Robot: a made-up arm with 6 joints.
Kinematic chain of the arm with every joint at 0, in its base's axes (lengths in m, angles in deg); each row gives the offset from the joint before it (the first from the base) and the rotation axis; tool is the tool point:
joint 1: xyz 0 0 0.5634 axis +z
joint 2: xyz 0.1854 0 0 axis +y
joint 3: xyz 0 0 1.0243 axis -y
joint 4: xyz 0 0 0.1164 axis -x
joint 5: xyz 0.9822 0 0 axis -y
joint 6: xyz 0.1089 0 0 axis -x
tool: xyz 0 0 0
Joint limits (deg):
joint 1: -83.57..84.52
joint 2: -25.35..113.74
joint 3: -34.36..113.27
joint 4: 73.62..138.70
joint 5: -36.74..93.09
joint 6: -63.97..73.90
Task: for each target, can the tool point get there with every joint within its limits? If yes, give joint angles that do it. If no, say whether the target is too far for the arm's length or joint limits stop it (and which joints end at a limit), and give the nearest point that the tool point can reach.
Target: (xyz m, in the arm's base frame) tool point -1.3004 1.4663 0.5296
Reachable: no: joint limits stop it (at a limit: joint 1) | nearest point 0.0191 1.3397 0.5296 | short by 1.326 m
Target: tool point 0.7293 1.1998 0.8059
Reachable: yes | joints 55.17 25.97 -19.09 121.16 68.40 10.28
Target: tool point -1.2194 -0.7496 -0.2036
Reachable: no: joint limits stop it (at a limit: joint 1, joint 3, joint 5) | nearest point 0.0146 -0.7059 -0.3754 | short by 1.247 m
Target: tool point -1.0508 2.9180 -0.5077
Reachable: no: too far | nearest point 0.1084 2.1011 -0.2204 | short by 1.447 m
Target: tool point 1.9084 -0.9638 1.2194
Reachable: yes | joints -27.52 57.57 57.40 103.37 14.79 42.72
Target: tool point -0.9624 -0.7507 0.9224
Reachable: no: joint limits stop it (at a limit: joint 1, joint 3, joint 4, joint 5) | nearest point 0.0520 -1.0196 1.2243 | short by 1.092 m
